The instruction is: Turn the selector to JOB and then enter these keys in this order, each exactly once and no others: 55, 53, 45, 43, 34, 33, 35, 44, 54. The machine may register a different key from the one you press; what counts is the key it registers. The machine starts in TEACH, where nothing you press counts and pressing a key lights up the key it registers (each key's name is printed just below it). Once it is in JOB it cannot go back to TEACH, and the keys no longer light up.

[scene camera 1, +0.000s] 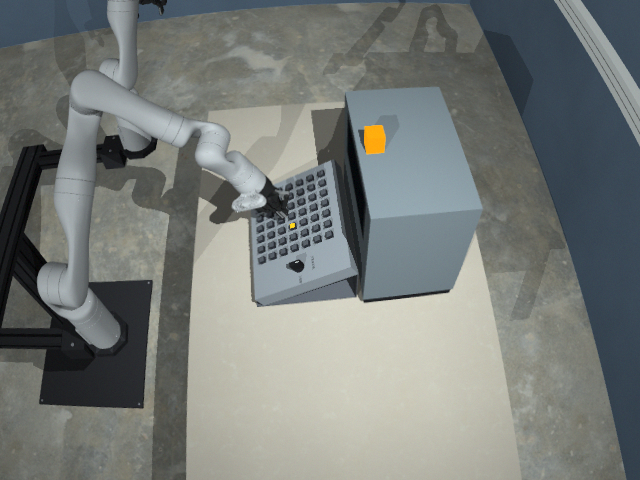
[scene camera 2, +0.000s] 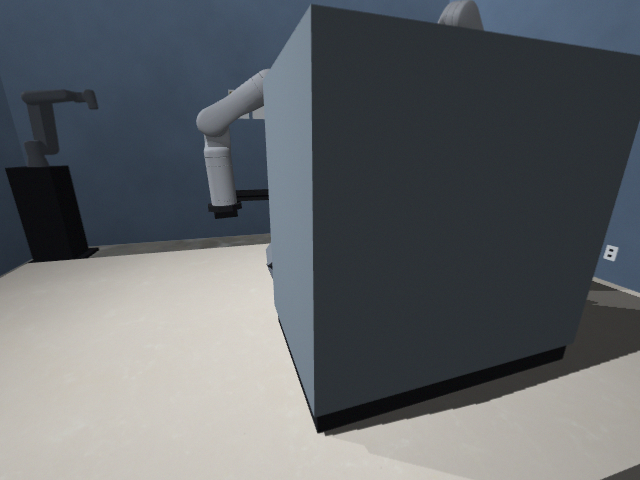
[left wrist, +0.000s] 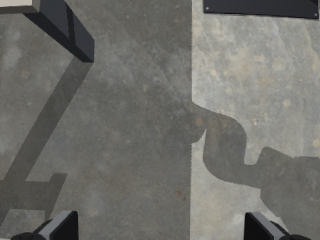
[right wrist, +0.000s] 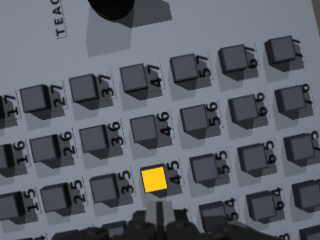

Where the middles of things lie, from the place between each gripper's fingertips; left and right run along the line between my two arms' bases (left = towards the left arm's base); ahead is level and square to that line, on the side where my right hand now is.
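Sloped grey key panel (scene camera 1: 333,260): my right gripper (scene camera 1: 285,215) 9 cm above it, 3 cm to the left of it, 5 cm short of it.
My left hand: 230 mm above the sloped grey key panel, 530 mm short of it, 840 mm to the left of it.
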